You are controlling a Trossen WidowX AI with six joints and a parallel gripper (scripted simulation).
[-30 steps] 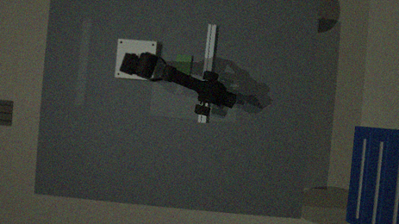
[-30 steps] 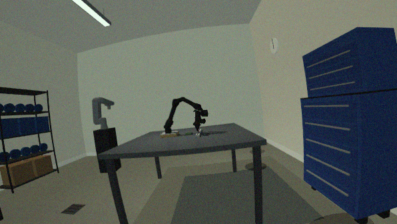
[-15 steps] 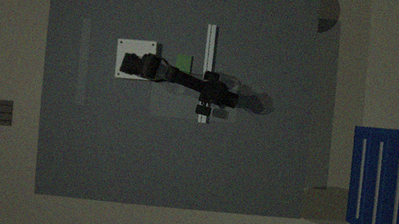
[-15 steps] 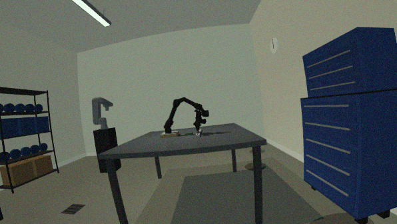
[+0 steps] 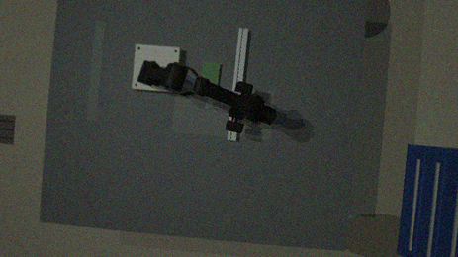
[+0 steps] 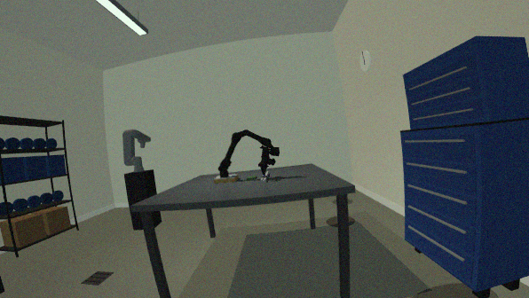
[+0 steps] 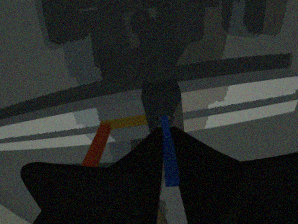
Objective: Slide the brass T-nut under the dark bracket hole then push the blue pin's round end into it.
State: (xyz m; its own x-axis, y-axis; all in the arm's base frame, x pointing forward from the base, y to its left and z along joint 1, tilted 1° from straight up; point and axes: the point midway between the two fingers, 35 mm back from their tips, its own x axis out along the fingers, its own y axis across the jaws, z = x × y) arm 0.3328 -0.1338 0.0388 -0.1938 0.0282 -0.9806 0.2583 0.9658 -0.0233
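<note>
My gripper tip is right at the blue pin. Round my gripper tip: brass T-nut (2 cm to the left, 1 cm above); then green tray (11 cm behind, 11 cm to the left, 3 cm below).
</note>
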